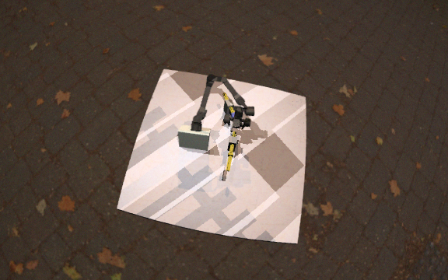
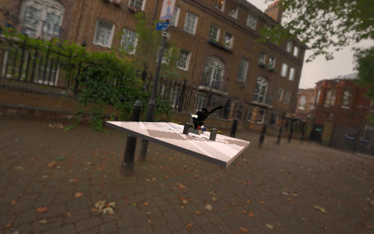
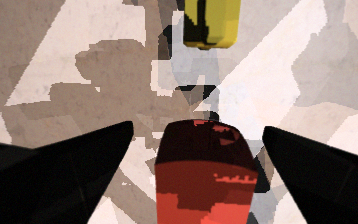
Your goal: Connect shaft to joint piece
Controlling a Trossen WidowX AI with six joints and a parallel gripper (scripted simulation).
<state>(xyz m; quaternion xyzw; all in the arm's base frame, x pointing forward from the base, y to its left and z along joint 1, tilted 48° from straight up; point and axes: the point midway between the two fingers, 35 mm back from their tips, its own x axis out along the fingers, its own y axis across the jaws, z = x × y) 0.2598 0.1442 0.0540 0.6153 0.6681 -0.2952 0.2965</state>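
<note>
My gripper tip is 2 cm to the right of the red square joint piece and 2 cm below it.
</note>
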